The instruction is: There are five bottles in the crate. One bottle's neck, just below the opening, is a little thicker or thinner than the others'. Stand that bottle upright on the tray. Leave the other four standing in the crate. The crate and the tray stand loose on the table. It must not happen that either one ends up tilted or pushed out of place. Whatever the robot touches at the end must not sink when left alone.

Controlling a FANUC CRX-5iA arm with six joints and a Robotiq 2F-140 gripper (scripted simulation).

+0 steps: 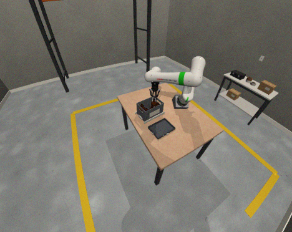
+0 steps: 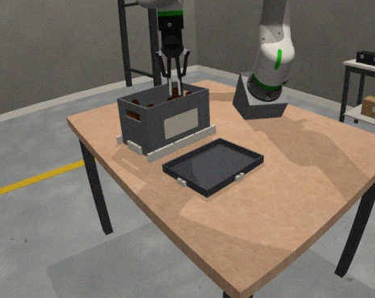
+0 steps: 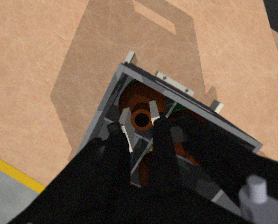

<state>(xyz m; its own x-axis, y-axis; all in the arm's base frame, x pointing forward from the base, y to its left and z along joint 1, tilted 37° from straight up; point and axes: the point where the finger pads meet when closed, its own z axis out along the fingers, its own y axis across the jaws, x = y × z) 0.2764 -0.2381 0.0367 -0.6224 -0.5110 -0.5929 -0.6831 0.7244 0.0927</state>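
My gripper is now 8 cm above the bottle. The rest, counted from my hand: dark tray: 32 cm to the left, 16 cm below, 11 cm ahead; then dark grey crate: 9 cm below, 9 cm ahead, 5 cm to the left.
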